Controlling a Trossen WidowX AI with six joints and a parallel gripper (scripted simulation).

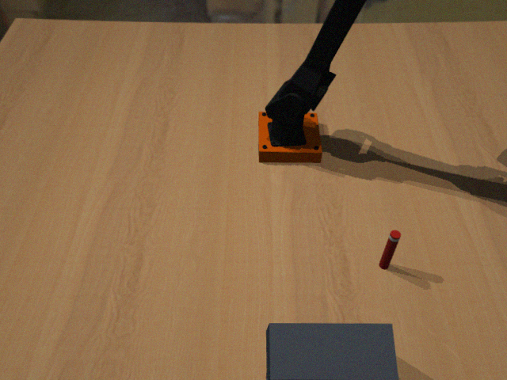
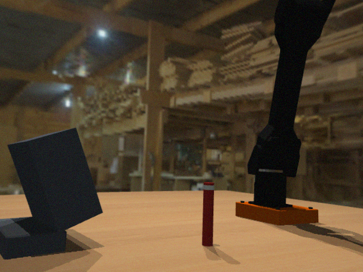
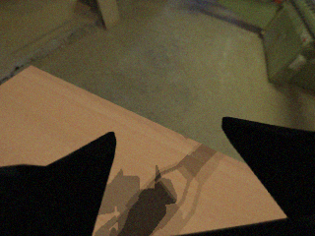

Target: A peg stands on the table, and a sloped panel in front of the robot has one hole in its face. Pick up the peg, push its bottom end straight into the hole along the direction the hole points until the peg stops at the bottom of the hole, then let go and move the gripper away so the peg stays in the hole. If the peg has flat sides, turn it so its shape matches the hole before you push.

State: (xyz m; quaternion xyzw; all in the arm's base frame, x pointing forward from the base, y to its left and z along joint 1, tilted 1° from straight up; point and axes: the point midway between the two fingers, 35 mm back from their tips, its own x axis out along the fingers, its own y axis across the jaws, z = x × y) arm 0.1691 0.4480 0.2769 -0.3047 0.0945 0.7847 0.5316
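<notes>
Right now my gripper tip is 12 cm short of the round red peg, 37 cm to the left of it and 22 cm above it. The rest, counted from my gripper tip: sloped panel (28 cm ahead, 51 cm to the right, 19 cm below); then low foot (31 cm ahead, 51 cm to the right, 26 cm below).
</notes>
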